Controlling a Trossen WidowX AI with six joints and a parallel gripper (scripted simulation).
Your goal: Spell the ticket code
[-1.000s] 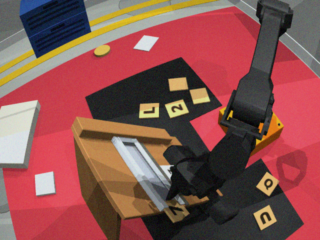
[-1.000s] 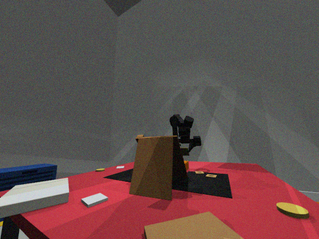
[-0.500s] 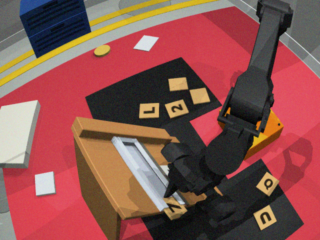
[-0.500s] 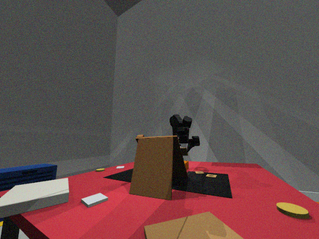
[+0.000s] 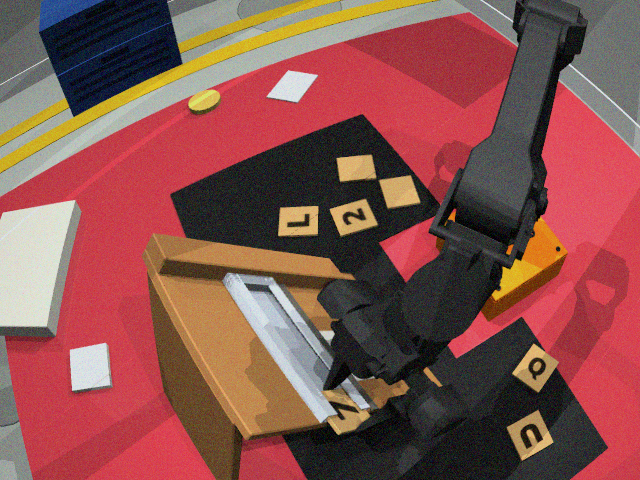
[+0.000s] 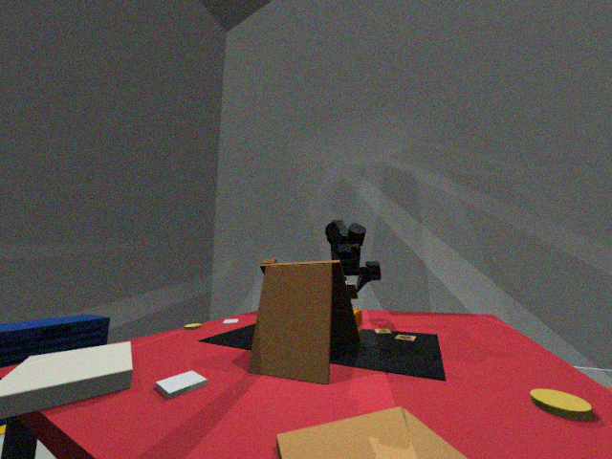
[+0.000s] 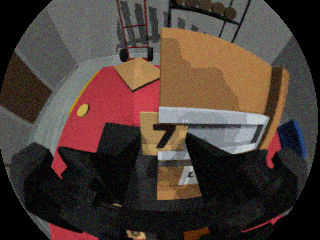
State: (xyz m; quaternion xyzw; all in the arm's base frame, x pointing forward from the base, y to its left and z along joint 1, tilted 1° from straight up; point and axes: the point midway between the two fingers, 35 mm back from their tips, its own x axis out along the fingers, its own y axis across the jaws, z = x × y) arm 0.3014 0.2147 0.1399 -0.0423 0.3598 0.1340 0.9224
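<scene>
The white ticket is 40 mm behind my gripper tip, 90 mm to the right of it and 70 mm below it. From my gripper tip the other things lie so: small white block (360 mm ahead, 220 mm to the right, 170 mm below); then 7 tile (right at my gripper tip); then black mat (130 mm behind, 190 mm to the right, 170 mm below).
</scene>
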